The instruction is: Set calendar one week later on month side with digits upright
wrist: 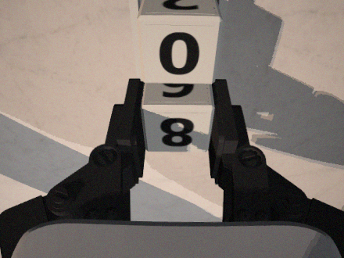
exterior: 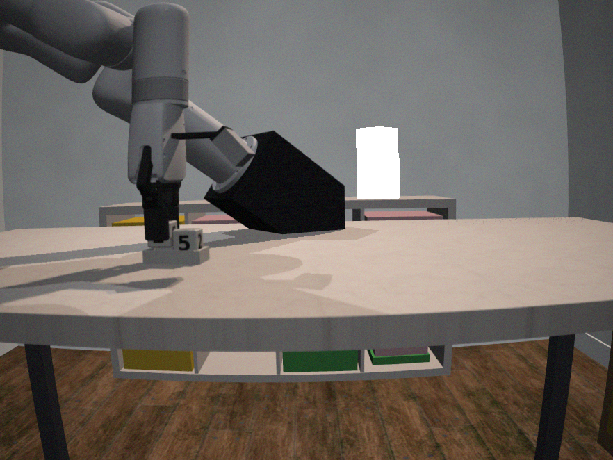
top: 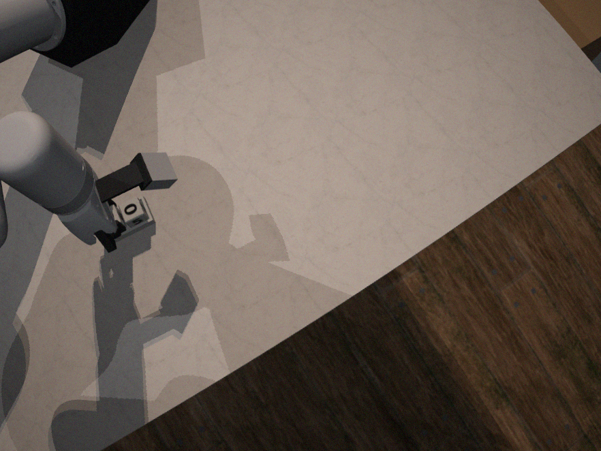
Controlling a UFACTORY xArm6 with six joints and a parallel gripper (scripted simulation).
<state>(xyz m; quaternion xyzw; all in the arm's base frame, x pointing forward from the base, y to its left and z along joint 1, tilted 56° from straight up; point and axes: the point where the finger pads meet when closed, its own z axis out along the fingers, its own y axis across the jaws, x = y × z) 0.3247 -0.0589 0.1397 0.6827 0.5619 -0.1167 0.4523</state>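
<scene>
The grey tray lies 1 cm ahead of my hand, 2 cm to the left of it and 4 cm below it. The rest, counted from my hand: white cube: 1 cm below.
</scene>
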